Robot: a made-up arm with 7 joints. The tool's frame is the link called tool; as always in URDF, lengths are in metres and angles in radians. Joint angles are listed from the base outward.
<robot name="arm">
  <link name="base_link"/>
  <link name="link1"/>
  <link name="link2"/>
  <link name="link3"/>
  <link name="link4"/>
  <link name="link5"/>
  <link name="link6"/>
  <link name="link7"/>
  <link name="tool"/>
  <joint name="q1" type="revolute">
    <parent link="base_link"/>
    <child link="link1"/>
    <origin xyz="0 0 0.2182" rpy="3.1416 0 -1.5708"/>
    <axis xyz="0 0 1"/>
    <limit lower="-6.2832" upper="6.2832"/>
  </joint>
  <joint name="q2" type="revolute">
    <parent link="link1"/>
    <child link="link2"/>
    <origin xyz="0.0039 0 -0.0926" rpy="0 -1.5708 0"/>
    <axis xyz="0 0 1"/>
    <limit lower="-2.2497" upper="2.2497"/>
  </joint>
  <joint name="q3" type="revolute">
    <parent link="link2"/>
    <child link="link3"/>
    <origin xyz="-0.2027 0 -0.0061" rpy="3.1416 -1.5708 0"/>
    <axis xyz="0 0 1"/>
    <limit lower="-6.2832" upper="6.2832"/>
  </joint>
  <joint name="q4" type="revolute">
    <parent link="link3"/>
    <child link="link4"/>
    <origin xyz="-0.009 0 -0.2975" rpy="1.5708 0 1.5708"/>
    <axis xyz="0 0 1"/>
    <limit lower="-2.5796" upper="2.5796"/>
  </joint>
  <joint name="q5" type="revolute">
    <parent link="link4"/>
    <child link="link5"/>
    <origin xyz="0 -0.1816 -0.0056" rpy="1.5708 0 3.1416"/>
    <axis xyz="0 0 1"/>
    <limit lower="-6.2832" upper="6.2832"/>
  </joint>
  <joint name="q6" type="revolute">
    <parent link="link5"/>
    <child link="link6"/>
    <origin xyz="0 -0.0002 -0.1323" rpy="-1.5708 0 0"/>
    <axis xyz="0 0 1"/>
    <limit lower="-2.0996" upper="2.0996"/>
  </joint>
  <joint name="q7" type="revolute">
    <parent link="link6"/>
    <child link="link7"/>
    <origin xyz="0 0.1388 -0.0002" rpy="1.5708 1.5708 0"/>
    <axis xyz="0 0 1"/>
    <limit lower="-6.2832" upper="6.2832"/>
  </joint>
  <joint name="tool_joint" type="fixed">
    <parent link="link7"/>
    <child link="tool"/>
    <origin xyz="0 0 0" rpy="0 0 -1.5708"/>
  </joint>
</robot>
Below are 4 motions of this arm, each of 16 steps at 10 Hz.
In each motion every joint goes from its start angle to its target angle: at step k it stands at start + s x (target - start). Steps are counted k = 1, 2, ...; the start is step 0. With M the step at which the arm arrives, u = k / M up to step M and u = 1 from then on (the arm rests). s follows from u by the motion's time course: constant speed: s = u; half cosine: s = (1 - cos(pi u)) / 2; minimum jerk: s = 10 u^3 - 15 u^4 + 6 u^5.
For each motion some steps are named. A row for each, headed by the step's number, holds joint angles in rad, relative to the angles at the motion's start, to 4 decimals.
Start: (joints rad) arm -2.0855 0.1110 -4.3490 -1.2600 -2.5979 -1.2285 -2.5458
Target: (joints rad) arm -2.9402 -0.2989 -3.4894 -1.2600 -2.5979 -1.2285 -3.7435
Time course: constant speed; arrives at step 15
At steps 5, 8, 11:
5: -0.2849 -0.1366 0.2865 0.0000 0.0000 0.0000 -0.3992
8: -0.4558 -0.2186 0.4585 0.0000 0.0000 0.0000 -0.6388
11: -0.6268 -0.3006 0.6304 0.0000 0.0000 0.0000 -0.8783

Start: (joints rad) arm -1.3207 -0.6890 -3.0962 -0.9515 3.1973 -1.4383 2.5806
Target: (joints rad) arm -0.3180 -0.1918 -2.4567 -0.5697 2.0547 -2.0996 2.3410
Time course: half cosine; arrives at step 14
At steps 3, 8, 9, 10, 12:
3: 0.1094 0.0542 0.0698 0.0416 -0.1246 -0.0721 -0.0261
8: 0.6129 0.3039 0.3909 0.2334 -0.6984 -0.4042 -0.1465
9: 0.7189 0.3565 0.4585 0.2737 -0.8192 -0.4741 -0.1718
10: 0.8139 0.4036 0.5191 0.3099 -0.9275 -0.5368 -0.1945
12: 0.9531 0.4726 0.6078 0.3629 -1.0860 -0.6286 -0.2277

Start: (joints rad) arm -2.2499 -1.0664 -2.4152 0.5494 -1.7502 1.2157 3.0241
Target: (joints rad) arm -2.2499 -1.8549 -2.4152 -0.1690 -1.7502 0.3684 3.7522
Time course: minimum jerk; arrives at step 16
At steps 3, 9, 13, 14, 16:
3: 0.0000 -0.0385 0.0000 -0.0350 0.0000 -0.0413 0.0355
9: 0.0000 -0.4857 0.0000 -0.4425 0.0000 -0.5219 0.4485
13: 0.0000 -0.7500 0.0000 -0.6834 0.0000 -0.8060 0.6926
14: 0.0000 -0.7758 0.0000 -0.7069 0.0000 -0.8337 0.7164
16: 0.0000 -0.7885 0.0000 -0.7184 0.0000 -0.8473 0.7281

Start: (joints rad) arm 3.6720 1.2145 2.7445 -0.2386 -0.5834 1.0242 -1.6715
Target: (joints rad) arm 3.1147 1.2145 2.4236 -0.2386 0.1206 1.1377 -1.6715
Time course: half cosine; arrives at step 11
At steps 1, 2, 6, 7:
1: -0.0113 0.0000 -0.0065 0.0000 0.0143 0.0023 0.0000
2: -0.0442 0.0000 -0.0255 0.0000 0.0559 0.0090 0.0000
6: -0.3183 0.0000 -0.1833 0.0000 0.4021 0.0648 0.0000
7: -0.3944 0.0000 -0.2271 0.0000 0.4982 0.0803 0.0000

